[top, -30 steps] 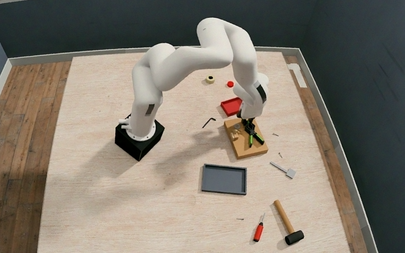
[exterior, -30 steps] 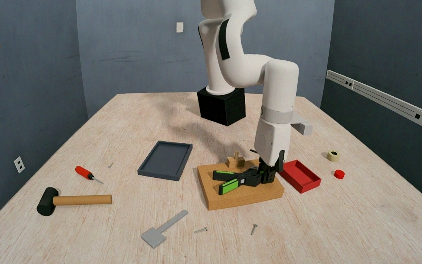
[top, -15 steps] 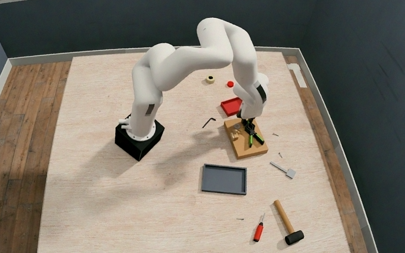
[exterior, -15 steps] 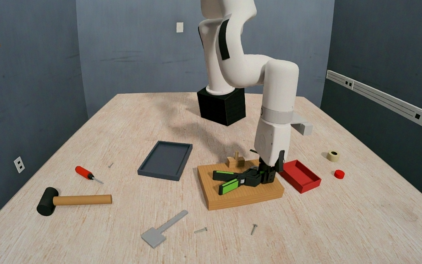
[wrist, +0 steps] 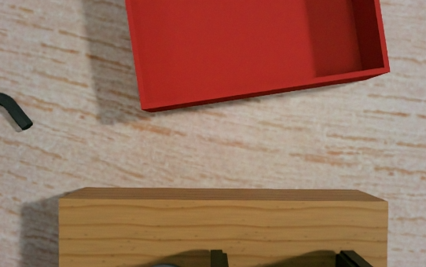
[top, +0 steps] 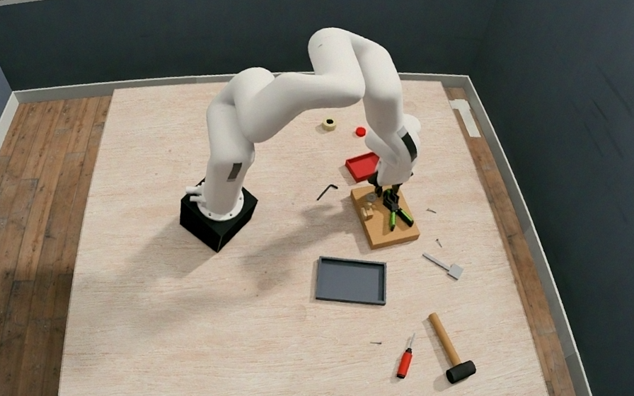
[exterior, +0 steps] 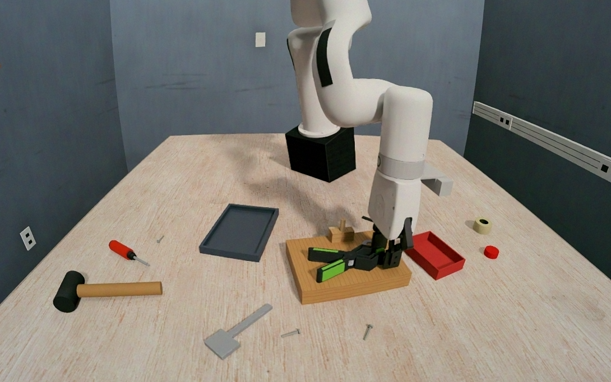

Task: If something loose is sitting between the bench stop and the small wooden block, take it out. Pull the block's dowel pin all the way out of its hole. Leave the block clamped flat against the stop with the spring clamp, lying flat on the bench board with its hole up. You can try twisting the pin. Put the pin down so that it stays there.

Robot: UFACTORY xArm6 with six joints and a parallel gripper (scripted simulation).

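My hand is 50 mm past the washer, 20 mm above it and 10 mm to the left of it. Also, from my hand: small wooden block 70 mm to the right, 70 mm behind, 10 mm below; then dowel pin 70 mm to the right, 70 mm behind; then red tray 120 mm to the left, 50 mm below, 30 mm behind.
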